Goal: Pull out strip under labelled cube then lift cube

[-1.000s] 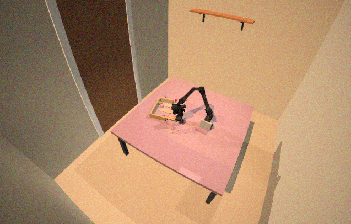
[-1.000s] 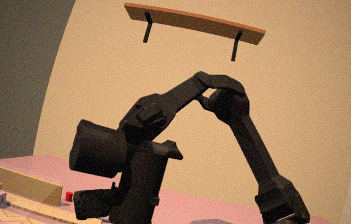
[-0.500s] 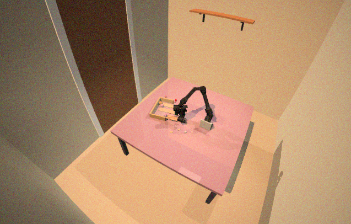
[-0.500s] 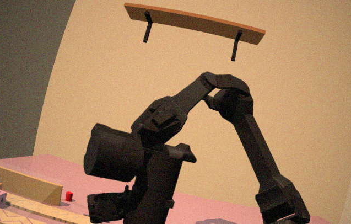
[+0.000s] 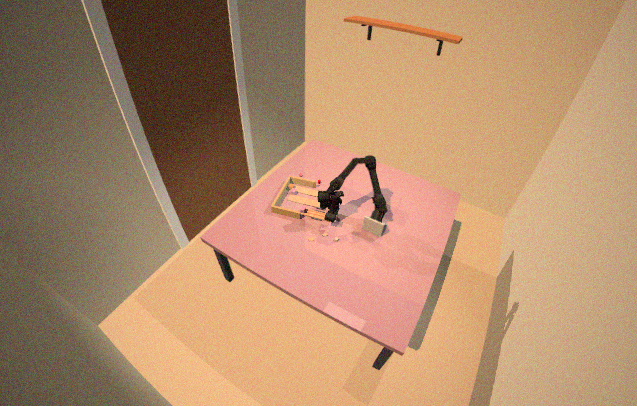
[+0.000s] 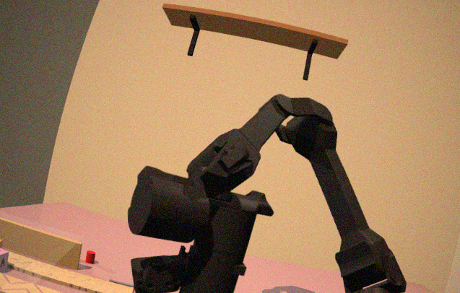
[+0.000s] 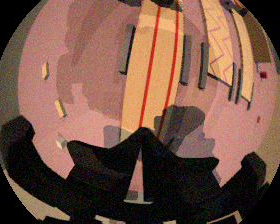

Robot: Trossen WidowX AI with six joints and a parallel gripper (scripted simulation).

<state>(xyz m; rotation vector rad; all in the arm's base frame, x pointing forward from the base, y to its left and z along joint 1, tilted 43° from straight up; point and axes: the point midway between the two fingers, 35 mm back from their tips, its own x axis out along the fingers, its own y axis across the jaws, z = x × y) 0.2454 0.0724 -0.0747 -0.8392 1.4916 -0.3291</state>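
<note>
The blue-striped strip lies 22 cm ahead of my gripper tip and 3 cm to the right of it.
</note>
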